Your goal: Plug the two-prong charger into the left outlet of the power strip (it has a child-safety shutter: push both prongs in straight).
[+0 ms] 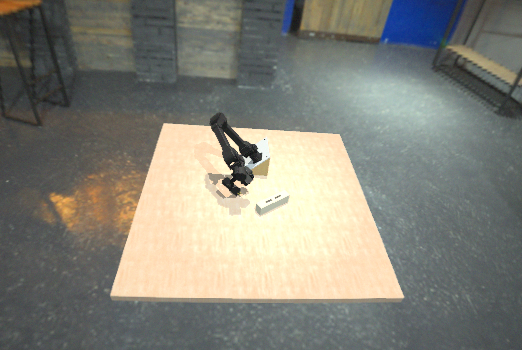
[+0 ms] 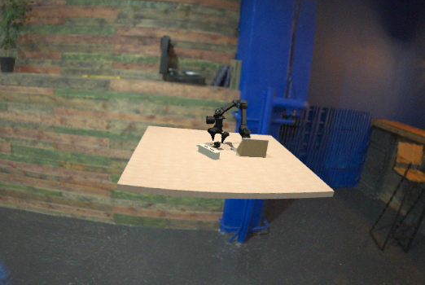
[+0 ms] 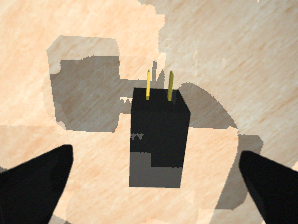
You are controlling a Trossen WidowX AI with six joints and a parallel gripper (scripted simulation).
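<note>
The black two-prong charger is 1 cm ahead of my gripper tip, 1 cm to the left of it and 2 cm below it.
</note>
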